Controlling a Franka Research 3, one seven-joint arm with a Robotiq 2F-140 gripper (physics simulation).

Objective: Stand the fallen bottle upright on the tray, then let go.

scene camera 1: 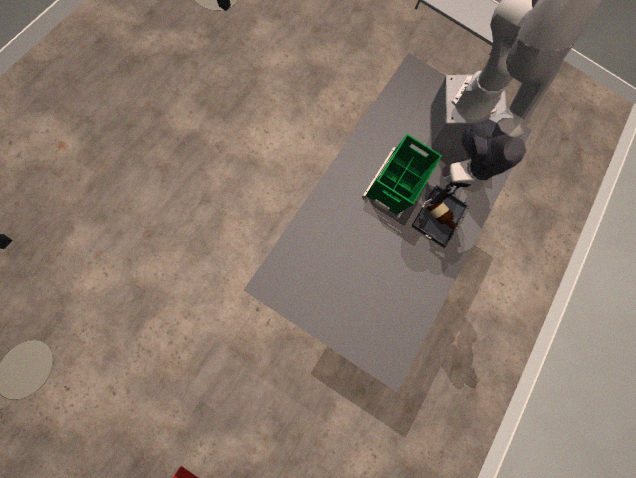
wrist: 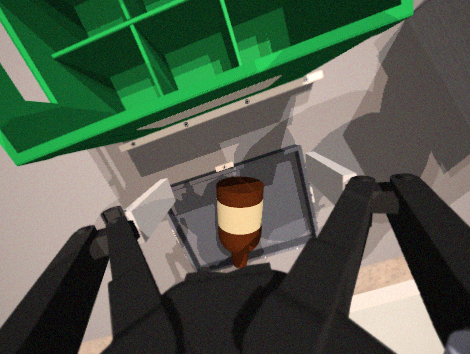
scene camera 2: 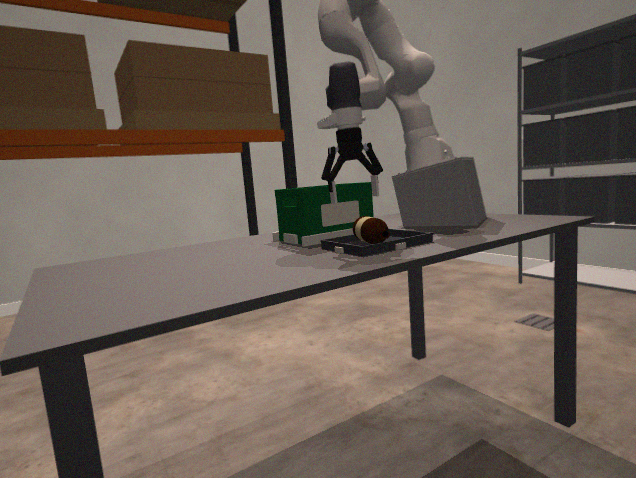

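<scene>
The brown bottle (scene camera 1: 440,211) (scene camera 2: 371,229) (wrist: 240,217) with a cream label lies on its side in the shallow dark tray (scene camera 1: 429,235) (scene camera 2: 365,250) (wrist: 285,200). In the wrist view its base points up toward the green crate and its neck points down toward the gripper body, over the lower rim of the tray. My gripper (scene camera 2: 353,189) (wrist: 236,178) is wide open with nothing between its pale fingertips. It hangs above the tray, fingers pointing down. In the wrist view the fingertips appear left and right of the bottle's base end. In scene camera 1 the fingertips are hard to make out.
A green crate (scene camera 1: 427,179) (scene camera 2: 303,213) (wrist: 150,107) with inner dividers stands close beside the tray on the grey table (scene camera 1: 334,256) (scene camera 2: 179,277). The arm's grey pedestal (scene camera 2: 439,192) stands behind. An orange-beamed shelf (scene camera 2: 154,136) and a grey rack (scene camera 2: 520,205) stand beyond the table.
</scene>
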